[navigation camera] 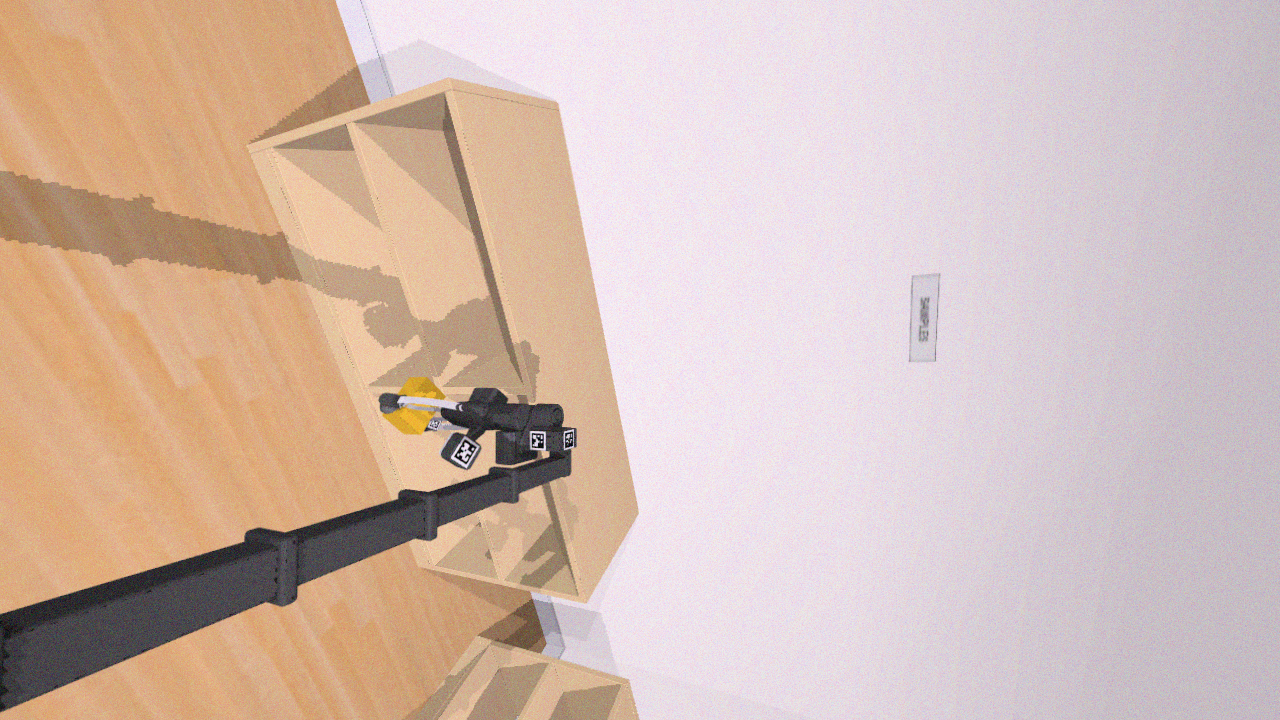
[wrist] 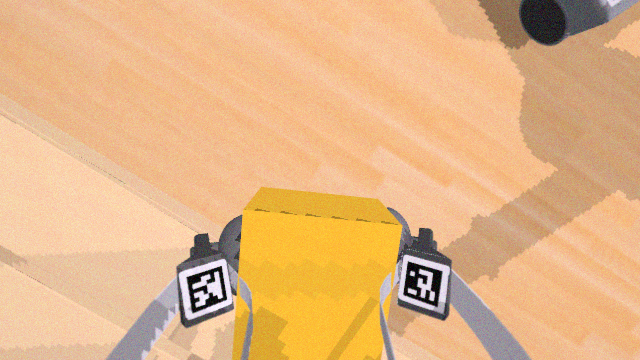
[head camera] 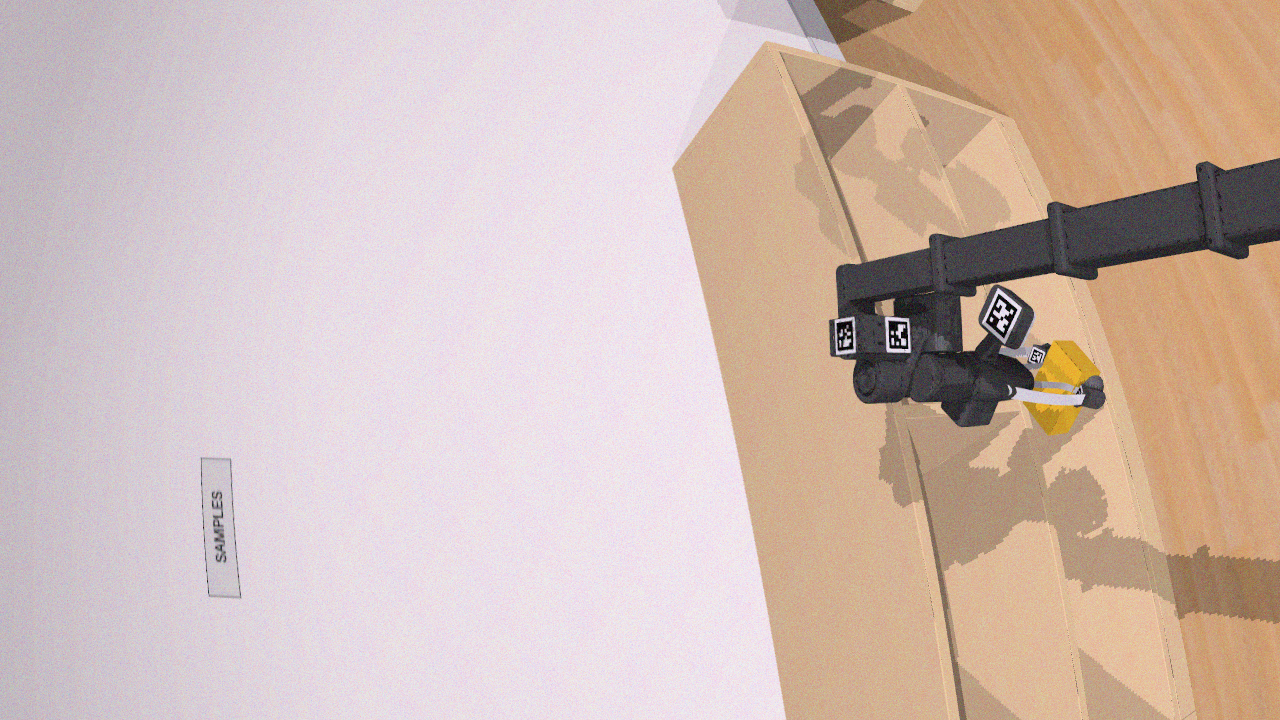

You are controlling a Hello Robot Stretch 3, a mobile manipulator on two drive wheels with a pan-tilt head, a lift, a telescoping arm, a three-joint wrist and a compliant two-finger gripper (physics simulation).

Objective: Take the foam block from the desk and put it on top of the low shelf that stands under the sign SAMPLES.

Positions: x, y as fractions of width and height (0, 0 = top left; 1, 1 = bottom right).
Note:
In view: the gripper (head camera: 0.84, 0.52), a yellow foam block (head camera: 0.83, 0.50) and an SAMPLES sign (head camera: 0.17, 0.66).
The yellow foam block also shows in the navigation camera view (navigation camera: 0.32, 0.59) and in the wrist view (wrist: 0.49, 0.73). The gripper is seen too in the navigation camera view (navigation camera: 0.31, 0.57) and in the wrist view (wrist: 0.49, 0.66). The SAMPLES sign shows as well in the navigation camera view (navigation camera: 0.72, 0.40).

